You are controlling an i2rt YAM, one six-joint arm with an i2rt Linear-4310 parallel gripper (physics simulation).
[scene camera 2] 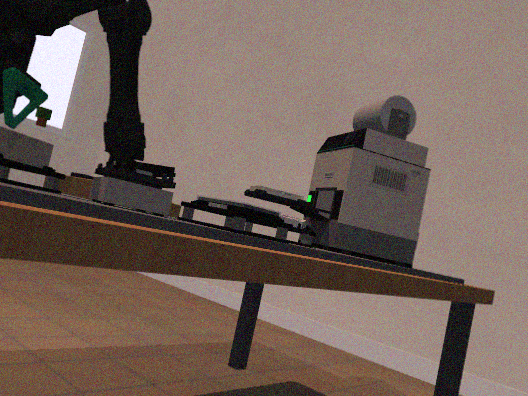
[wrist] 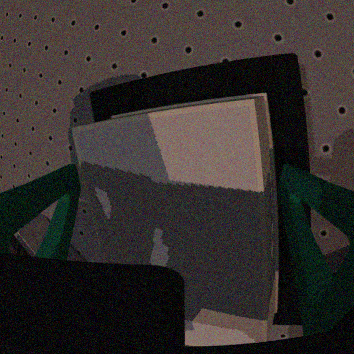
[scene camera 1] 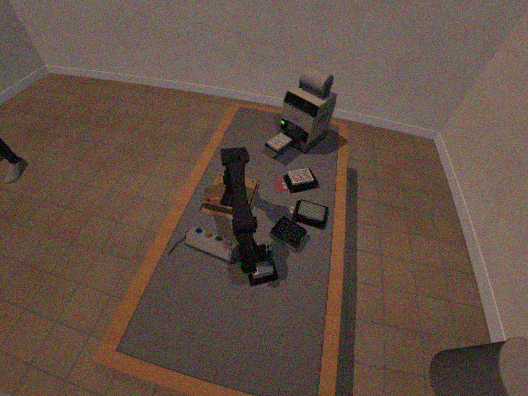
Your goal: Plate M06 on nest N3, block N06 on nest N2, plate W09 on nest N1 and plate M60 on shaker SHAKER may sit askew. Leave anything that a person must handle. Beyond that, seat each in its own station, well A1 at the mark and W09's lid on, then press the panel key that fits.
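Observation:
My gripper is open, its green fingers standing on either side of a pale grey block without touching it. The block sits on the nearest black nest, turned a little and shifted off towards the nest's left edge. One green finger shows in scene camera 2's view above the block. Further back are a dark plate lying askew, a pale plate on a black nest, and a white plate beside a red mark. Another plate lies on the instrument's tray.
The grey instrument with a green light stands at the mat's far end. A key panel with blue, yellow and green keys lies left of the arm, behind it a wooden base. A person's foot shows at the left edge.

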